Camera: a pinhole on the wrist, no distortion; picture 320 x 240 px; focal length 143.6 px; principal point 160.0 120.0 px. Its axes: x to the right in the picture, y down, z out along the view. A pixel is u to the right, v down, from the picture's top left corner.
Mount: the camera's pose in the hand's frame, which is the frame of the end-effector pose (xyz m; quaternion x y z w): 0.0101 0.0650 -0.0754 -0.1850 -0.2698 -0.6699 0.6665
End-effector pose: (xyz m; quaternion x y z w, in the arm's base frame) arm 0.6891 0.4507 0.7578 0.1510 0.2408 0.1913 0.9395
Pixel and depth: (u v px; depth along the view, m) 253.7 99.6 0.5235
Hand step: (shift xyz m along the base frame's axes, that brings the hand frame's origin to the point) 0.1304 -0.0649 0.5439
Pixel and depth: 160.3 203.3 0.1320
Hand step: 0.0346 0.1538 0.0586
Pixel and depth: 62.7 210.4 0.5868
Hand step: 0.1466 0.7668 0.3087
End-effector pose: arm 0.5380 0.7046 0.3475 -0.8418 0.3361 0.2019 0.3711
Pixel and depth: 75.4 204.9 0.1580
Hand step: -0.1089 -0.1536 -0.1709
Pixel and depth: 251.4 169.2 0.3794
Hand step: -0.0527 0.2023 -0.3512
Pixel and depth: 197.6 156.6 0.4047
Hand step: -0.1504 0.1015 -0.3548
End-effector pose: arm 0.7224 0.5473 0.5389 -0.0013 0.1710 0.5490 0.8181
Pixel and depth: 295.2 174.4 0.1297
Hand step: -0.0009 0.0747 0.0982
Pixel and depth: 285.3 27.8 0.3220
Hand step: -0.0198 -0.1445 0.3798
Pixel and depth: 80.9 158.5 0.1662
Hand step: -0.2011 0.1319 0.0379
